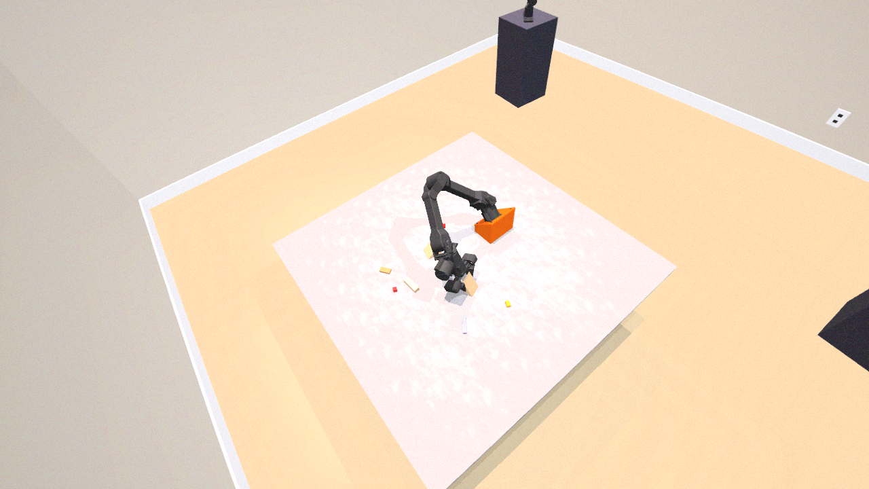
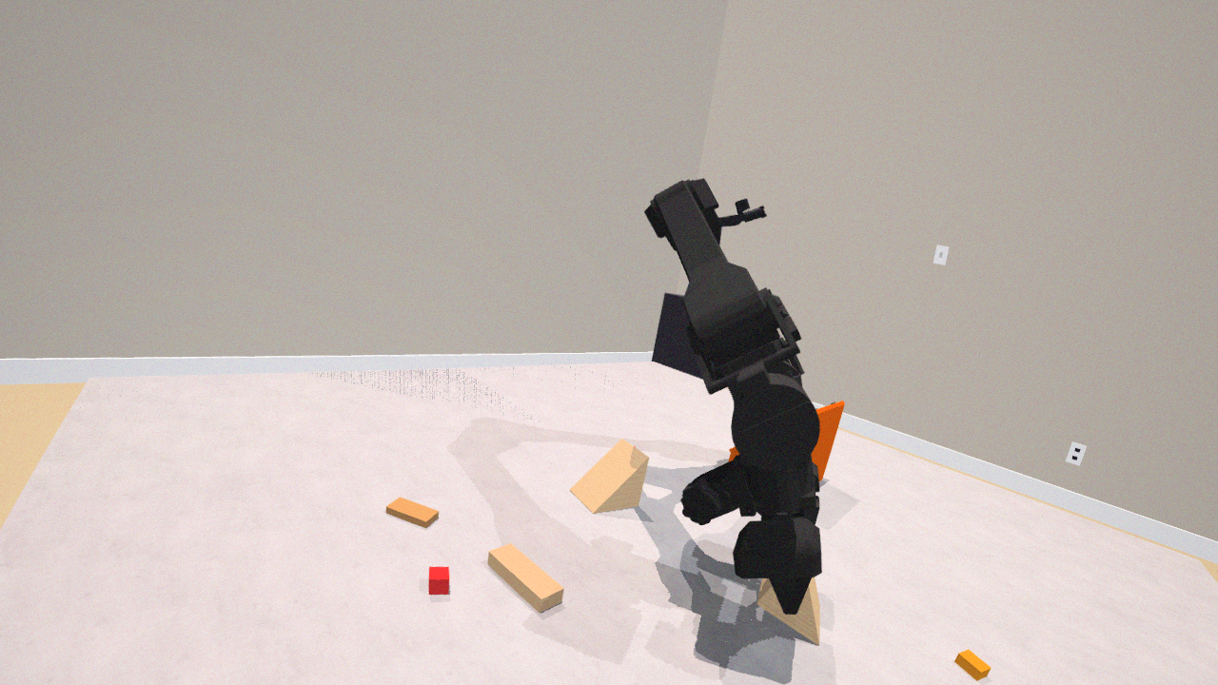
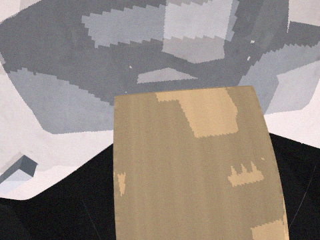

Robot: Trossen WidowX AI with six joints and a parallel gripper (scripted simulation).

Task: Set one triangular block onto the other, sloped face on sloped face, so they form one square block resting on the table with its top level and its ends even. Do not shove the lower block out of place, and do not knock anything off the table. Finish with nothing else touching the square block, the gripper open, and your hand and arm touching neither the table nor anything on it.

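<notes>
Now: the small orange block 15 cm to the left of my gripper tip, 9 cm behind it and 2 cm below it. From my gripper tip the other things lie so: red cube (26 cm ahead, 17 cm to the right, 2 cm below); long tan block (19 cm ahead, 15 cm to the right, 2 cm below).
</notes>
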